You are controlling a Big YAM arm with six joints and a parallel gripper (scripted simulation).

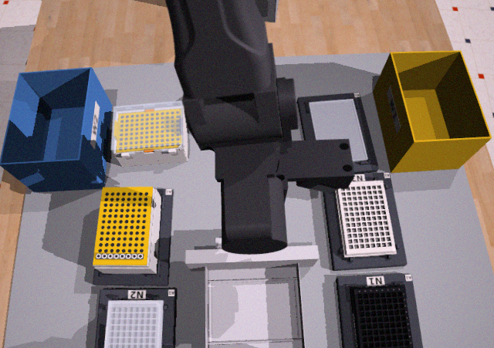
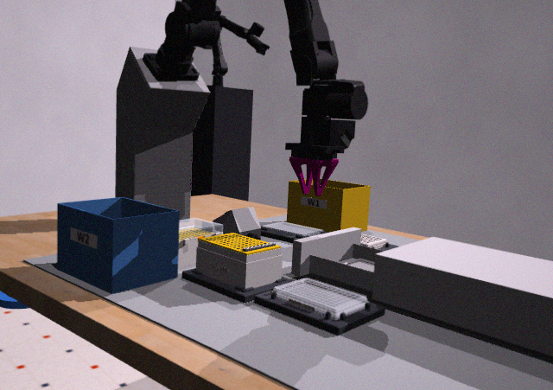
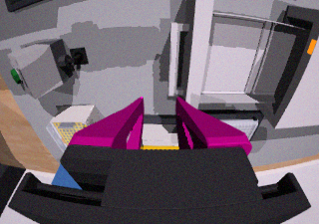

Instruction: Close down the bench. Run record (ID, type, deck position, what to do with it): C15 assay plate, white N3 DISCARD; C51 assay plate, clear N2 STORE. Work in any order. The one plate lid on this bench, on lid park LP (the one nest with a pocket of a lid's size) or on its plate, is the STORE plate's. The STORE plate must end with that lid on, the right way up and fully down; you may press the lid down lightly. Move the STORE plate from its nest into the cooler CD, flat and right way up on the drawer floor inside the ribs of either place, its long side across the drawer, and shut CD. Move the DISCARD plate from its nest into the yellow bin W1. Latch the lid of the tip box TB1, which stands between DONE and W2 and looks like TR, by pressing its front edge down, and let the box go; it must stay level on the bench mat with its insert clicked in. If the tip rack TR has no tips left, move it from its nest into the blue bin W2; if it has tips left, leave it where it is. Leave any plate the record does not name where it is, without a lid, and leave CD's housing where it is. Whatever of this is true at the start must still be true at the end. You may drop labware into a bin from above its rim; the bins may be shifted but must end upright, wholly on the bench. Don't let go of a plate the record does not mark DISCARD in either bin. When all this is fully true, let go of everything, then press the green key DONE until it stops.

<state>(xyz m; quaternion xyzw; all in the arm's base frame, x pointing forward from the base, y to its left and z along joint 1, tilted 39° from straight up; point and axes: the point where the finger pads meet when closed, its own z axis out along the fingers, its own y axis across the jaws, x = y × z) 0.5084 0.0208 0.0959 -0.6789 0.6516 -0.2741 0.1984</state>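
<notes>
My gripper is now 180 mm past the plate lid, 170 mm to the right of it and 130 mm above it. Also, from my hand: tip rack TR 10 mm behind, 200 mm to the right, 90 mm below; then white plate 20 mm behind, 190 mm to the left, 130 mm below; then cooler drawer 160 mm ahead, 120 mm below.
</notes>
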